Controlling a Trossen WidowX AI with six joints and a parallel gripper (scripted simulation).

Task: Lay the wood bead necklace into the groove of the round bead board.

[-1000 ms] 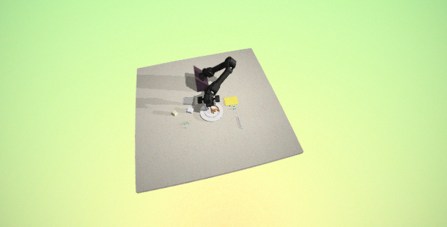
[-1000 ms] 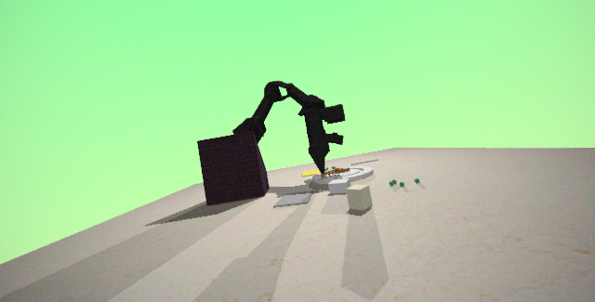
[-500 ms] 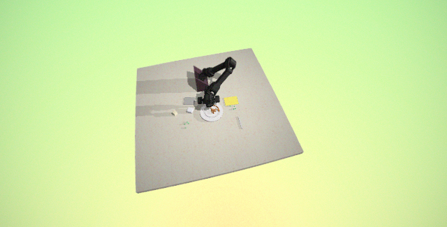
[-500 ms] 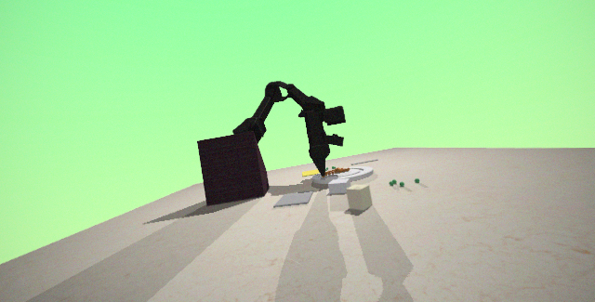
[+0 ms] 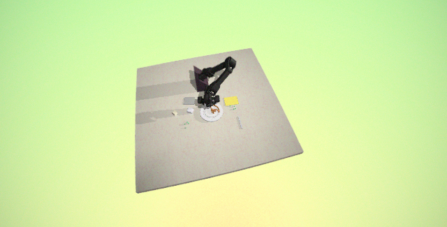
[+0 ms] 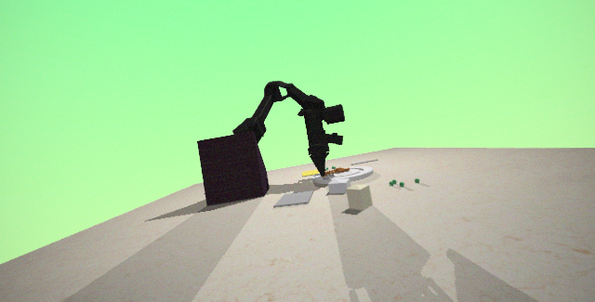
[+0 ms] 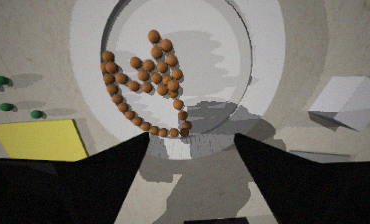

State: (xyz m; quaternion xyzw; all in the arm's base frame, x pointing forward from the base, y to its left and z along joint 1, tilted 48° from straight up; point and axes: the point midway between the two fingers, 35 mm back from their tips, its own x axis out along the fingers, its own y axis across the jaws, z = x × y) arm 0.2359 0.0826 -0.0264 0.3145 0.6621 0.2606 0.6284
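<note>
The round white bead board lies 6 cm ahead of my gripper tip, 1 cm to the left of it and 1 cm below it. From my gripper tip the other things lie so: cream cube 31 cm to the right, 3 cm ahead; then yellow card 20 cm to the left, 2 cm below, 2 cm behind; then grey flat plate 17 cm to the right, 9 cm behind, 2 cm below.
</note>
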